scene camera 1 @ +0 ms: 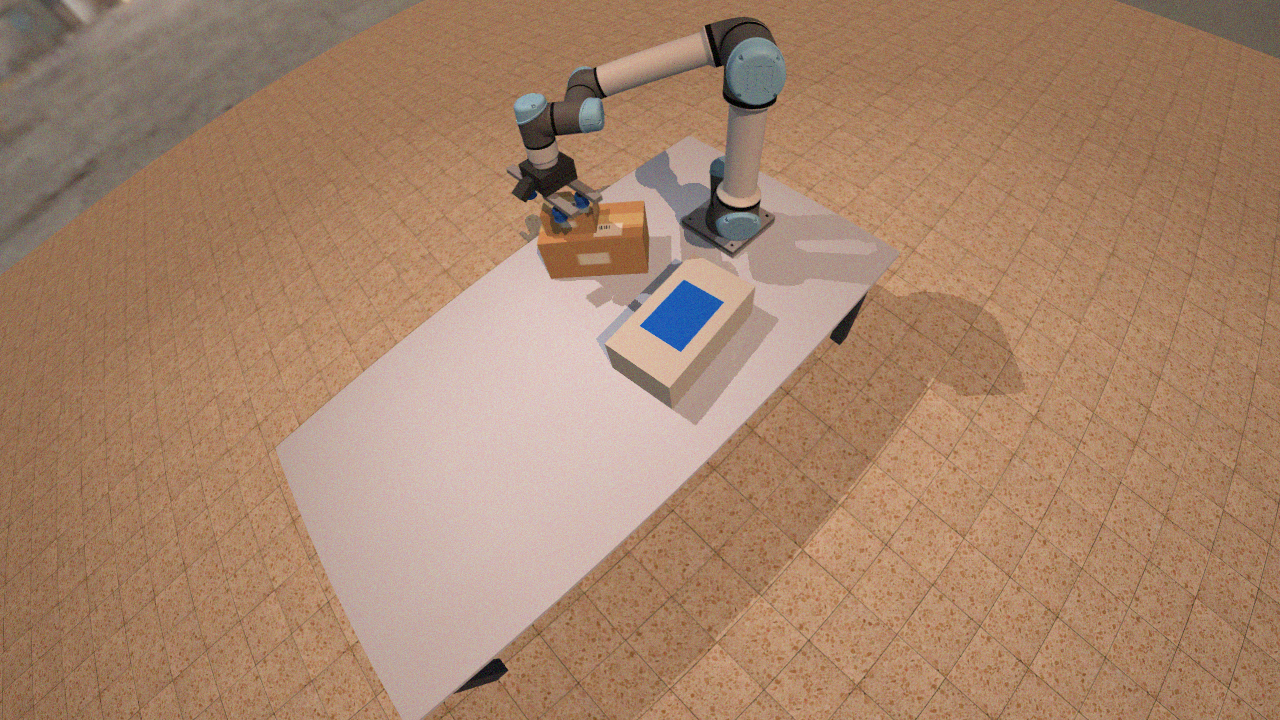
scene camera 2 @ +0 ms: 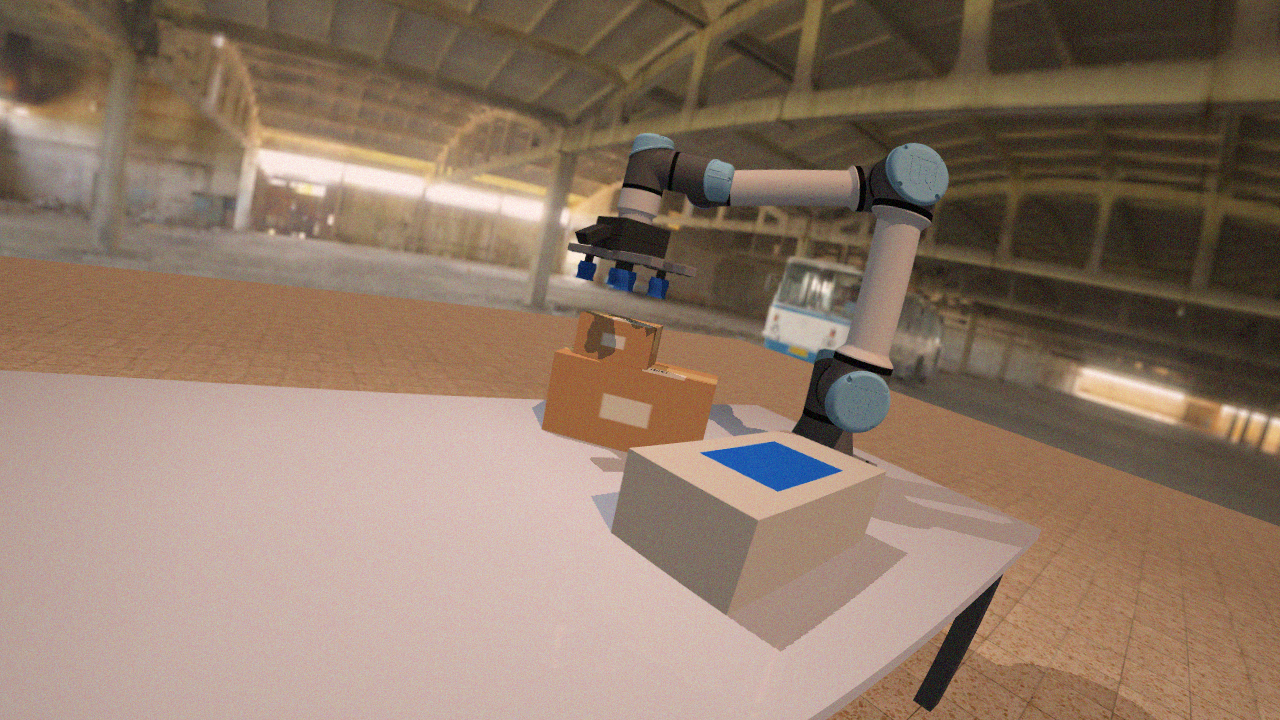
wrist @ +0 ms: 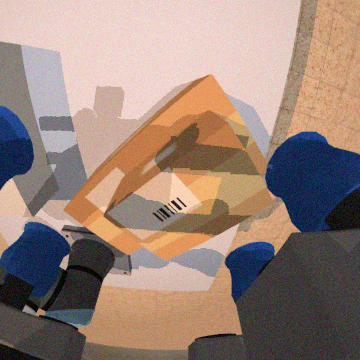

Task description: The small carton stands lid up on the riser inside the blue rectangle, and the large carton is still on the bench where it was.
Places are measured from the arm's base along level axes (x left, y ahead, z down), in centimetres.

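Pixels of known places: hand, tool point: (scene camera 2: 618,287) (wrist: 144,215); arm's base, link origin: (wrist: 92,253).
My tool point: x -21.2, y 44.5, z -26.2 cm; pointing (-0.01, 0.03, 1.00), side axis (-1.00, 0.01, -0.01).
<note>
For each thing: its top centre in the pictures, then the offset to it from my tool point. Level surfaces: height alone.
- large brown carton, top centre: (wrist: 155,191) (scene camera 2: 640,364) (scene camera 1: 591,221) dy -8.1, dx +0.3, dz +13.8 cm
- bench, surface height: dz +29.3 cm
- small carton, top centre: (wrist: 188,210) (scene camera 2: 623,318) (scene camera 1: 567,202) dy -4.5, dx -3.4, dz +6.0 cm
- beige riser, top centre: (scene camera 2: 775,462) (scene camera 1: 682,313) dy -4.5, dx +40.7, dz +17.3 cm
- blue rectangle, top centre: (scene camera 2: 775,462) (scene camera 1: 682,313) dy -4.5, dx +40.7, dz +17.3 cm
The large brown carton (scene camera 1: 626,259) (scene camera 2: 572,402) (wrist: 185,111) stands on the bench (scene camera 1: 447,447) (scene camera 2: 268,537) near its far edge. The small carton (scene camera 2: 617,340) (wrist: 207,187) rests upright on top of it, with a barcode label on its upward face in the wrist view. In scene camera 1 my gripper mostly hides the small carton. The beige riser (scene camera 1: 644,362) (scene camera 2: 680,519) bears the blue rectangle (scene camera 1: 682,315) (scene camera 2: 771,465); no carton is on it. My gripper (scene camera 1: 556,204) (scene camera 2: 622,282) is open and hangs above the small carton, with a gap below its blue cups.
The riser stands between the cartons and the bench's near right edge. The arm's base (scene camera 1: 733,223) (scene camera 2: 827,420) is bolted at the bench's far right end, beside the cartons. The far bench edge runs close behind the large carton.
</note>
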